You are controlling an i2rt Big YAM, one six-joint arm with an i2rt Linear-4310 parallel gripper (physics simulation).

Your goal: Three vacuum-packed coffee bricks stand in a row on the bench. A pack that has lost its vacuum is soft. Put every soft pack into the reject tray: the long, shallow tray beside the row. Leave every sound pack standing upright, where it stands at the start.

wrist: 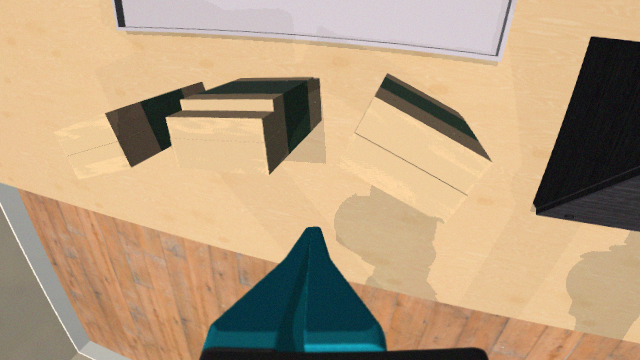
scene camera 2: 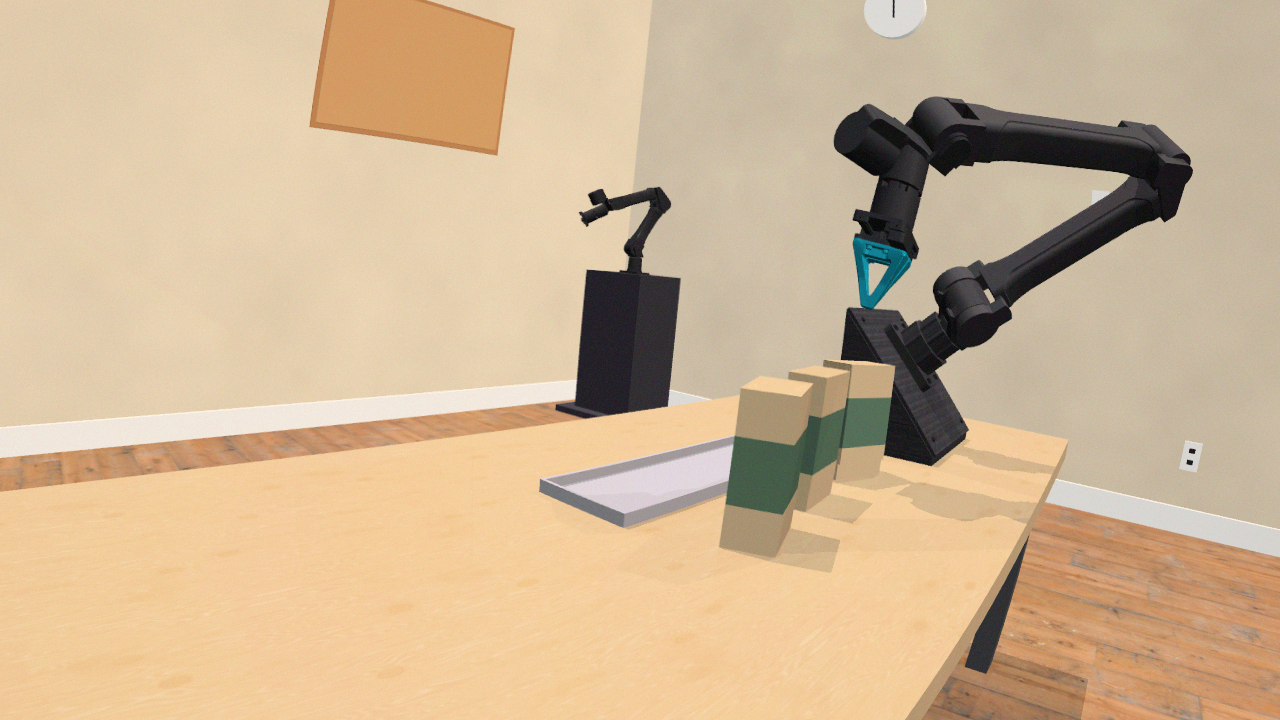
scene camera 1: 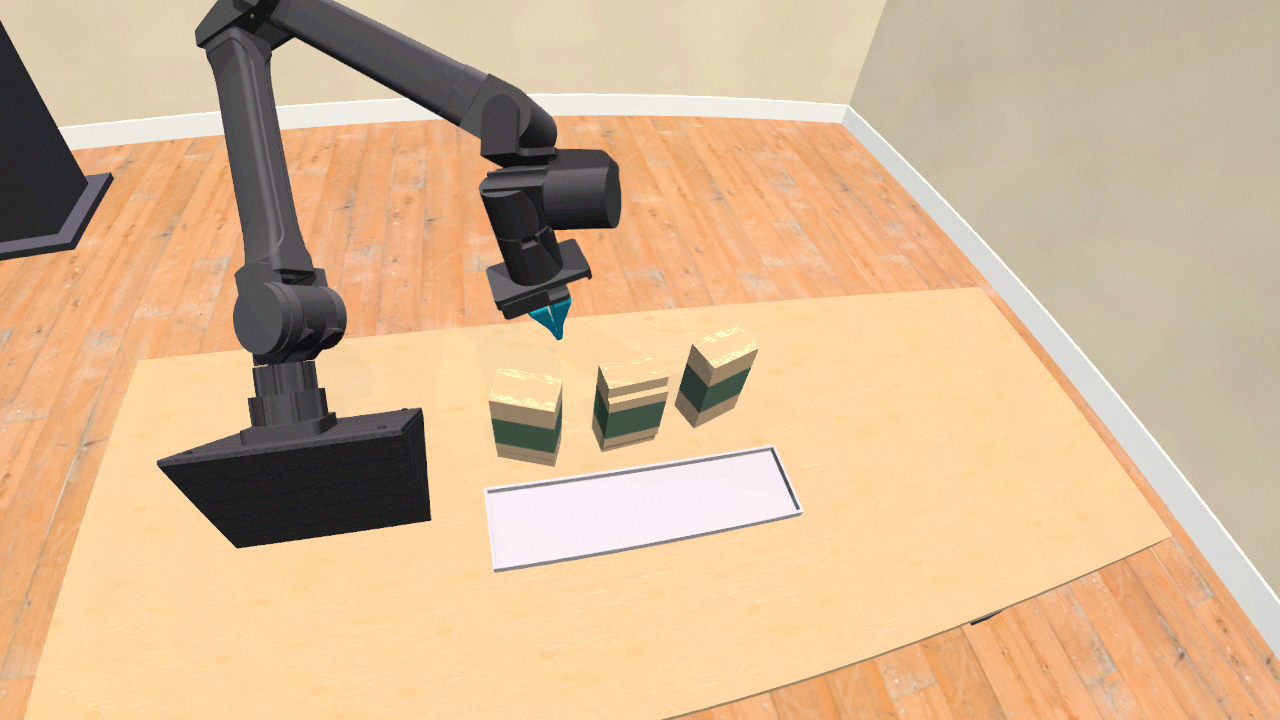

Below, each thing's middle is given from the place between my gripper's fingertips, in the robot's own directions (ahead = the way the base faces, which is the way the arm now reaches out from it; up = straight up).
My hand is 220 mm above the shallow reject tray [scene camera 1: 535,523], 130 mm to the left of it and 90 mm short of it.
